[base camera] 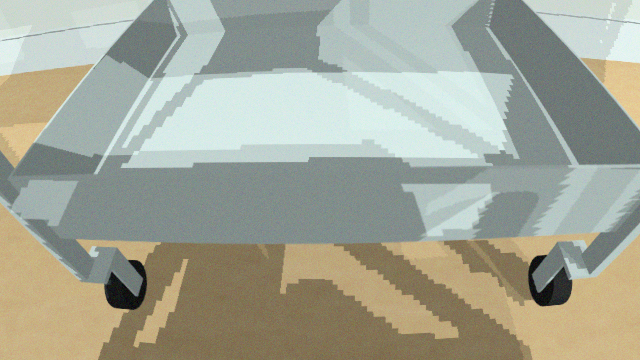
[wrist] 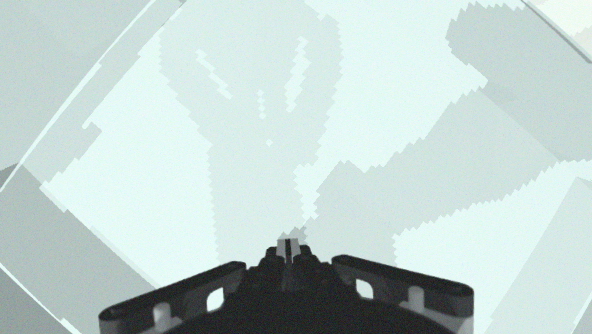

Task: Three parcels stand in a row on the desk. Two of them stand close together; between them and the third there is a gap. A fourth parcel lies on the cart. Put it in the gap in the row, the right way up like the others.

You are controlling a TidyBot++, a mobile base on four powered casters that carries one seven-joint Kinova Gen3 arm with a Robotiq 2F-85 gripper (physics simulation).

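Frame: origin at the arm's base, x right, y back, z down, level; centimetres.
Seen in the pictures: gripper, between the fingertips: [wrist: 288,253].
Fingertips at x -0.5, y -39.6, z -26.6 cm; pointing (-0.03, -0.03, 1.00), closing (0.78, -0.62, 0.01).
Observation:
A point is followed by its place in that frame.
The grey cart [base camera: 250,205] @(x -4.2, y -25.3, z 22.4 cm) [wrist: 145,165] @(x -12.1, y -38.7, z -26.6 cm) stands straight ahead in the base camera view, and its pale tray floor fills most of the wrist view. My gripper [wrist: 288,253] @(x -0.5, y -39.6, z -26.6 cm) is over the cart's tray, pointing at the tray floor. Its two fingertips meet, so it is shut, with nothing between them. The fourth parcel does not show in either view; the area under the gripper's dark body is hidden. The desk and the three parcels in the row do not show either.
The cart has raised side walls [base camera: 565,90] @(x 22.3, y -37.4, z 22.9 cm) [wrist: 75,250] @(x -12.7, y -30.8, z -26.6 cm) around its tray. Two black caster wheels [base camera: 126,285] @(x -19.1, y -26.2, z 35.3 cm) [base camera: 550,281] @(x 20.8, y -25.2, z 35.4 cm) stand under its near side on the tan floor [base camera: 590,320] @(x 26.5, y -22.2, z 39.6 cm). Shadows of the arm and gripper fall across the tray and the floor.

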